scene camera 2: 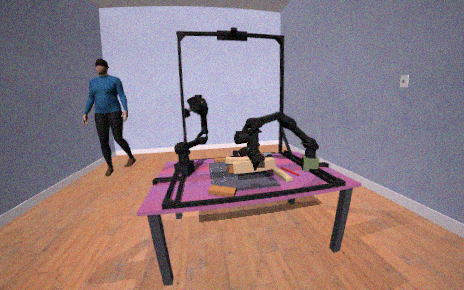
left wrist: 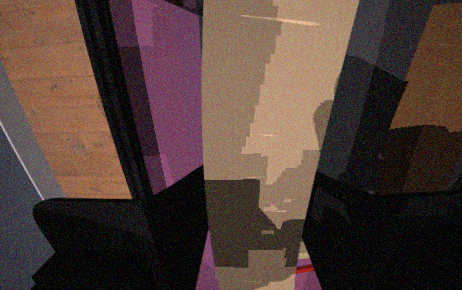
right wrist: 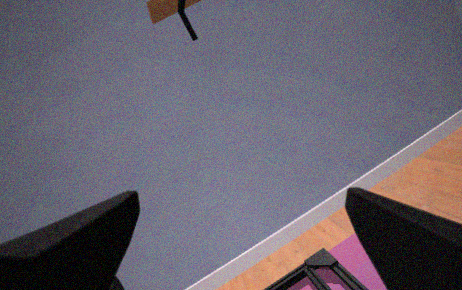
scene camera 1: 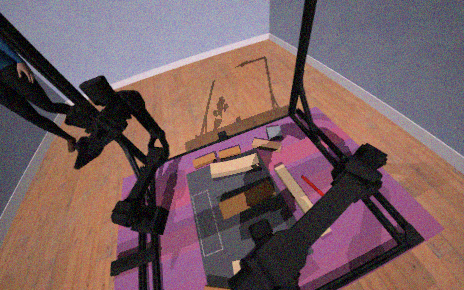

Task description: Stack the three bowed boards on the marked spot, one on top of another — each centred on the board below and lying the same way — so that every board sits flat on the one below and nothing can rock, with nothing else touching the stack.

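Where they show: left gripper, between the fingertips: (scene camera 2: pixel 253 168) (left wrist: pixel 248 164); right gripper, between the fingertips: (scene camera 2: pixel 190 107) (right wrist: pixel 242 199) (scene camera 1: pixel 82 161); left arm's base, origin of its link: (scene camera 2: pixel 310 156); right arm's base, origin of its link: (scene camera 2: pixel 184 162) (scene camera 1: pixel 145 217).
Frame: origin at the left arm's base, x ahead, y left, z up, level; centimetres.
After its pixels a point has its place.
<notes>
My left gripper (scene camera 2: pixel 256 161) @(z 1.1, x 35.5, y 32.7 cm) (left wrist: pixel 248 164) @(z 1.1, x 35.5, y 32.7 cm) is shut on a pale bowed board (scene camera 2: pixel 244 167) @(z 3.0, x 40.0, y 36.8 cm) (left wrist: pixel 280 75) @(z 5.5, x 40.6, y 34.6 cm), held above the right part of the dark mat (scene camera 1: pixel 197 182) @(z -8.7, x 69.4, y 5.4 cm); my arm hides most of it in scene camera 1. Another pale bowed board (scene camera 1: pixel 235 166) @(z -4.6, x 50.7, y -1.7 cm) lies along the mat's back edge. An orange board (scene camera 1: pixel 232 206) @(z -4.5, x 50.2, y 16.7 cm), partly in shadow, lies at the mat's middle. The marked spot, a thin white outline (scene camera 1: pixel 215 220) @(z -8.6, x 57.4, y 21.8 cm), is at the mat's left with no board on it. My right gripper (right wrist: pixel 242 199) @(z 35.7, x 78.9, y 20.1 cm) is open and empty, raised high at the left, away from the boards.
A long pale strip (scene camera 1: pixel 292 186) @(z -7.1, x 25.5, y 6.2 cm) and a red stick (scene camera 1: pixel 312 184) @(z -8.6, x 16.6, y 4.4 cm) lie right of the mat. Two small orange blocks (scene camera 1: pixel 204 159) @(z -6.9, x 67.9, y -6.7 cm) (scene camera 1: pixel 229 152) @(z -7.1, x 55.1, y -11.3 cm), a pale block (scene camera 1: pixel 266 145) @(z -6.6, x 36.0, y -15.4 cm) and a grey block (scene camera 1: pixel 273 132) @(z -5.6, x 32.2, y -23.3 cm) lie behind it. An orange block (scene camera 2: pixel 222 190) @(z -6.7, x 49.7, y 46.9 cm) lies near the front.
</notes>
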